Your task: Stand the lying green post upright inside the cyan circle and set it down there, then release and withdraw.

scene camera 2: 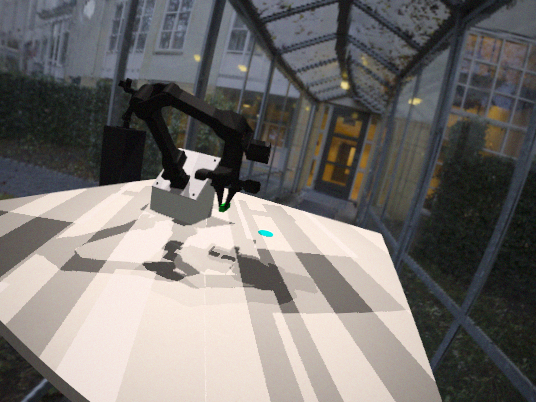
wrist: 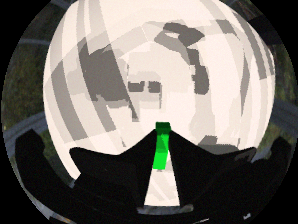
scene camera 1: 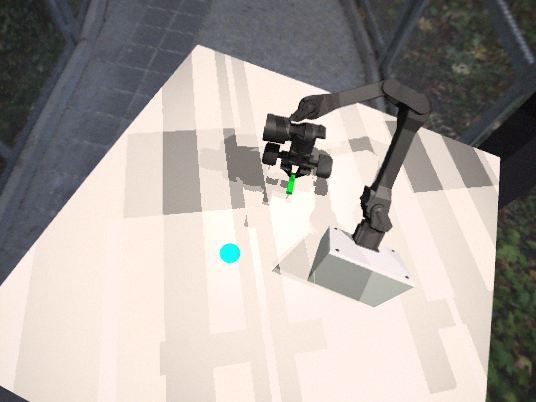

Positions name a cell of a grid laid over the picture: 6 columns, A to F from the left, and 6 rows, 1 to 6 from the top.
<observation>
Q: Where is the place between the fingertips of my gripper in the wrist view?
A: D4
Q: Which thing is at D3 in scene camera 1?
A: My gripper.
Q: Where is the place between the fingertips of my gripper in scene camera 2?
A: At C4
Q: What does my gripper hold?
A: A green post.
</observation>
